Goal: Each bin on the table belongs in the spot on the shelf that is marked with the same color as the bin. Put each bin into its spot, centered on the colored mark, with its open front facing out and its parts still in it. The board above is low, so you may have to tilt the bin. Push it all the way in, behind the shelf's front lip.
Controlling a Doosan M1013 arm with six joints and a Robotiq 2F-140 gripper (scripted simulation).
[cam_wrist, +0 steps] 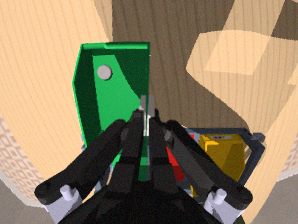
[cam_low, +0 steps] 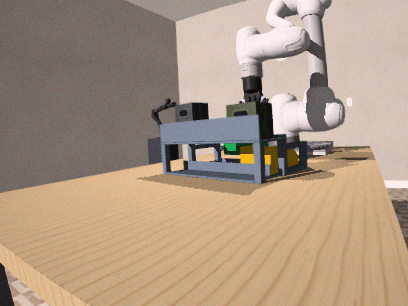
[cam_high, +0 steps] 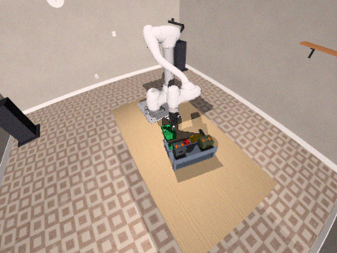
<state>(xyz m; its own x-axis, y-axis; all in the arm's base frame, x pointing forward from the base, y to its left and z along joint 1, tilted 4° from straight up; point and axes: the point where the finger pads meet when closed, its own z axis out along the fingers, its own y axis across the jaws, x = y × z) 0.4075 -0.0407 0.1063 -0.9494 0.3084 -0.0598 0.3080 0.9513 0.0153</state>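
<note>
My gripper is now 40 mm to the left of the green bin, 40 mm above it and 20 mm past it. The rest, counted from my hand: dark box: 250 mm ahead, 140 mm to the right, 50 mm above; yellow bin: 230 mm ahead, 110 mm to the left, 70 mm below.
</note>
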